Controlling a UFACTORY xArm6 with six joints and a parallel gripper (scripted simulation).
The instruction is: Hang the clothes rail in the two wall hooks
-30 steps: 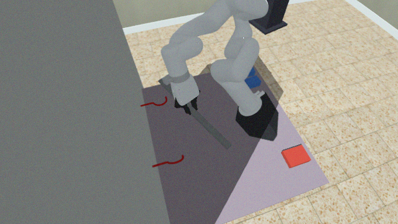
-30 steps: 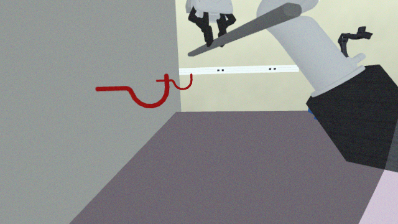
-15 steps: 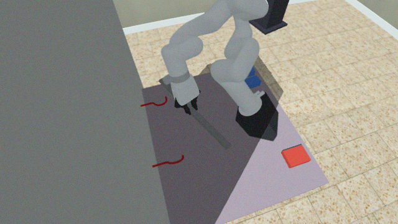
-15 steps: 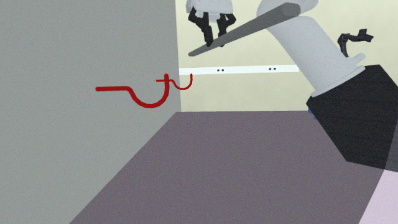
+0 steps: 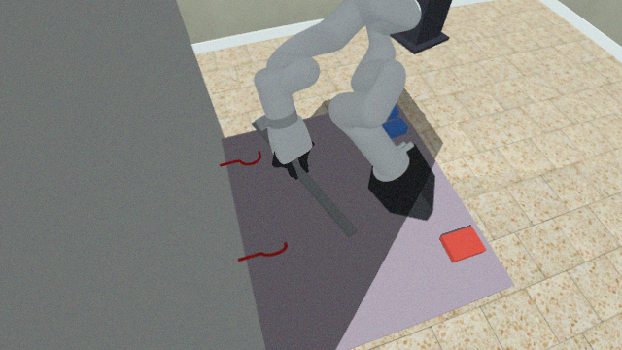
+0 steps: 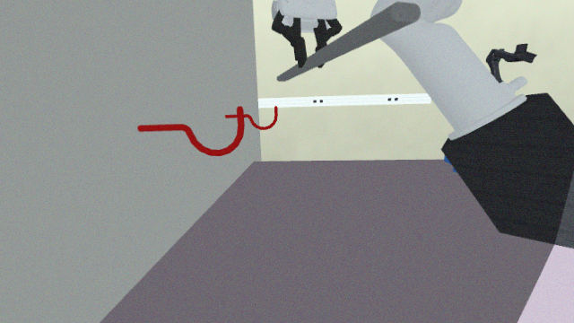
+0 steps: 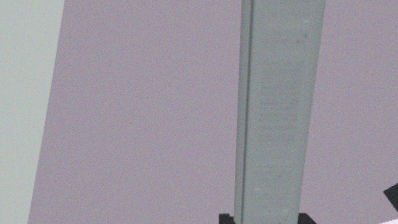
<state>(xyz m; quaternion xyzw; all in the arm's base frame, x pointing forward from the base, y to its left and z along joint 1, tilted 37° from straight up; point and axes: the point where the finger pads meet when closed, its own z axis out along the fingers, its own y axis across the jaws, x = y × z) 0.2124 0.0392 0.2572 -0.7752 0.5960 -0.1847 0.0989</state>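
Now: hand 2 cm above the grey clothes rail. The rest, counted from my hand: red flat block (40 cm behind, 39 cm to the left, 29 cm below); grey wall (24 cm ahead, 13 cm above, 6 cm to the right).
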